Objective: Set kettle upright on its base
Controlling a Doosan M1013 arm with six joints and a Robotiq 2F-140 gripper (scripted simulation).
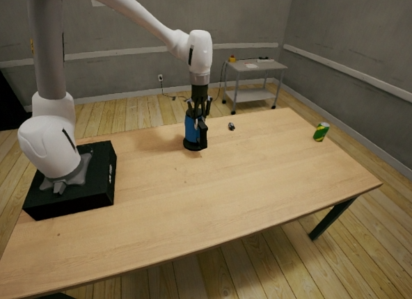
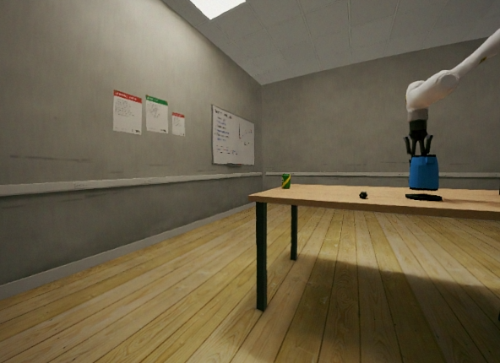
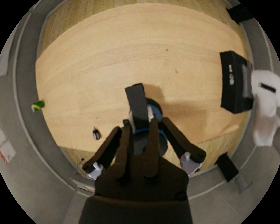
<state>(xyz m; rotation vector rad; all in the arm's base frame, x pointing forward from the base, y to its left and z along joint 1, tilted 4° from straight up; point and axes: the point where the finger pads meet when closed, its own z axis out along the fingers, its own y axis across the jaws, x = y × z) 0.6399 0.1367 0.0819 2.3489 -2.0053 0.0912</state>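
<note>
Right now my hand is 10 mm past the blue kettle, 30 mm to the right of it and 50 mm above it. Round my hand: black round base 10 mm behind, 70 mm to the left, 180 mm below.
</note>
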